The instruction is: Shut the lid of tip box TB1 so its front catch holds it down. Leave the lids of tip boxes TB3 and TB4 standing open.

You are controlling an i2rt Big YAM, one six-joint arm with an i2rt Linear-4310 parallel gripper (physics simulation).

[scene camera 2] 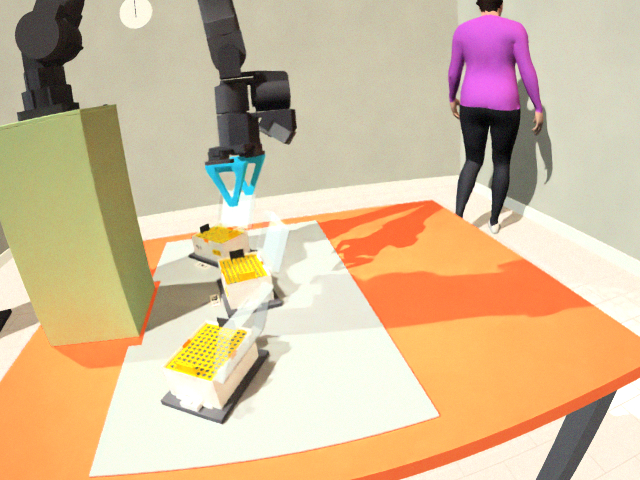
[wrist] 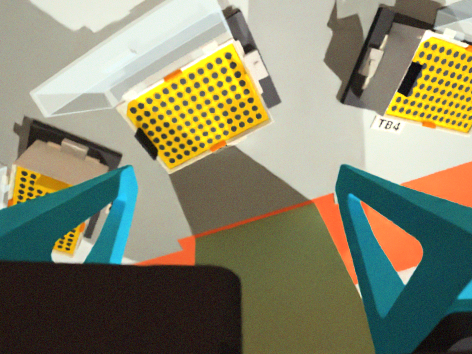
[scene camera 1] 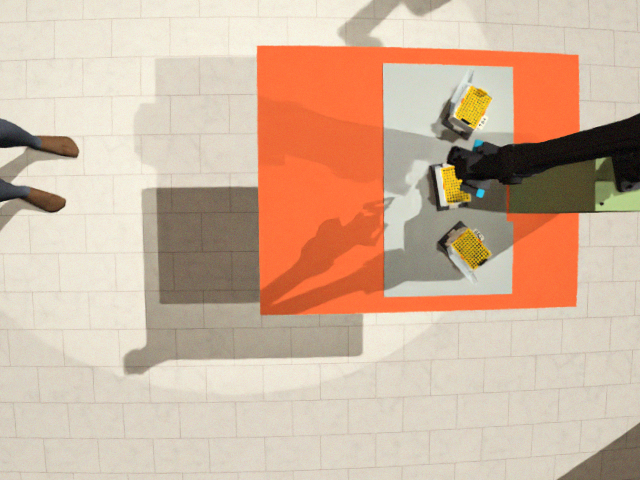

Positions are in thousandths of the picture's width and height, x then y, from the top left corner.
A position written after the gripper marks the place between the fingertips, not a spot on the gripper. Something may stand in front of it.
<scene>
In view: the gripper (scene camera 2: 377, 418), a yellow rack (scene camera 2: 373, 559) and a clear lid (scene camera 2: 373, 699).
The yellow rack is seen too in the wrist view (wrist: 454, 284). The gripper also shows in the wrist view (wrist: 501, 499).
</scene>
